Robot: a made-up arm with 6 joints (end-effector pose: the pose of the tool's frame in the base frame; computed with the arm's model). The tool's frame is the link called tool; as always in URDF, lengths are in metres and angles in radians. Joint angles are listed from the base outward.
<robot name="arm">
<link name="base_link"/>
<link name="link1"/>
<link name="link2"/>
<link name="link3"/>
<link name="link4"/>
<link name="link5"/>
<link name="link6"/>
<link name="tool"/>
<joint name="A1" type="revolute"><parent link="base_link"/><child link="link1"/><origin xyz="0 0 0.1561" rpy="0 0 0"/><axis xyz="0 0 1"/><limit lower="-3.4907" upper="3.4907" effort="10" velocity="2.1"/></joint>
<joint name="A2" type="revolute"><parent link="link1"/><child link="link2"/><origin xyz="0 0 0" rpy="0 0 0"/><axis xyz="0 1 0"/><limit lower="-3.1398" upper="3.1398" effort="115" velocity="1.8"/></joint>
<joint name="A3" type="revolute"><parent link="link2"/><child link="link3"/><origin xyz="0 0 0.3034" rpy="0 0 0"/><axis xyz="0 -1 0"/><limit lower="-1.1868" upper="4.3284" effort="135" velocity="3"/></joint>
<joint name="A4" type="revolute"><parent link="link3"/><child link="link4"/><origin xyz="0 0 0" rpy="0 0 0"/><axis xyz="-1 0 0"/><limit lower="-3.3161" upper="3.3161" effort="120" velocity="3"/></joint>
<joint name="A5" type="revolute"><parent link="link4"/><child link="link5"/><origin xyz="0.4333 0 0" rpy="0 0 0"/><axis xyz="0 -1 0"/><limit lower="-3.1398" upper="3.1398" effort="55" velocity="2.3"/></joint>
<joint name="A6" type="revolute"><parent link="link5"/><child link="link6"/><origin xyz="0 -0.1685 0" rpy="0 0 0"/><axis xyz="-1 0 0"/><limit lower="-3.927" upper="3.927" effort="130" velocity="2.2"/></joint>
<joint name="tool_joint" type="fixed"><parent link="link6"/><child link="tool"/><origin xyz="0 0 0" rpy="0 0 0"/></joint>
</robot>
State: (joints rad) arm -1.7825 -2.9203 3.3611 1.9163 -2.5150 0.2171
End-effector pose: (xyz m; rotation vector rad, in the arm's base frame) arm -0.0213 -0.3708 0.0179 -0.7837 -1.4882 1.3873
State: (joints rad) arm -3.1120 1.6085 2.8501 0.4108 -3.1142 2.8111
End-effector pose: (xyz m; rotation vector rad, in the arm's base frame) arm -0.3840 0.1432 0.5764 0.6258 1.2170 -0.4346
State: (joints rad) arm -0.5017 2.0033 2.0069 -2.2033 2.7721 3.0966
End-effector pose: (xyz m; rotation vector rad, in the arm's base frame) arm 0.6698 -0.2538 -0.1054 0.4241 2.6200 -1.4987
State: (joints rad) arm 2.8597 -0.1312 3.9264 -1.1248 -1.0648 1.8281
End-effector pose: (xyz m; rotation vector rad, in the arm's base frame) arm 0.4276 -0.0482 0.2058 1.7233 -1.0522 -0.9446
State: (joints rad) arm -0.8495 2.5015 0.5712 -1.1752 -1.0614 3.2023
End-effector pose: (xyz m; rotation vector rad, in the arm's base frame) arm -0.1259 0.0448 -0.4381 0.0323 0.4750 1.1921
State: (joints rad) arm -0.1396 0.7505 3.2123 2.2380 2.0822 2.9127
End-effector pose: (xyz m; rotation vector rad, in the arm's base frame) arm -0.1967 0.1329 0.5474 -0.3839 -0.2409 0.5863
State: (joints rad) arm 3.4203 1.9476 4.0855 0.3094 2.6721 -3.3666
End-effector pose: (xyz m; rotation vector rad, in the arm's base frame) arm -0.0500 0.1526 0.3824 0.0339 1.6153 -0.3067
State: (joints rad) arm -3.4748 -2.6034 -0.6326 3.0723 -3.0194 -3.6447
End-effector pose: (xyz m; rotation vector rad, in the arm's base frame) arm 0.2616 -0.2684 0.2901 -1.4925 0.7165 2.0234
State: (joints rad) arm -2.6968 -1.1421 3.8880 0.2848 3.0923 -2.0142
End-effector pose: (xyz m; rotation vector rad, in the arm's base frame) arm 0.0167 0.1871 -0.1146 -0.4183 -1.3198 -0.1865
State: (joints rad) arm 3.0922 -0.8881 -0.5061 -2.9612 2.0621 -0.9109
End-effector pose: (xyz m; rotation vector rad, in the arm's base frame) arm -0.1859 -0.1568 0.4810 0.9585 1.3793 -0.6437
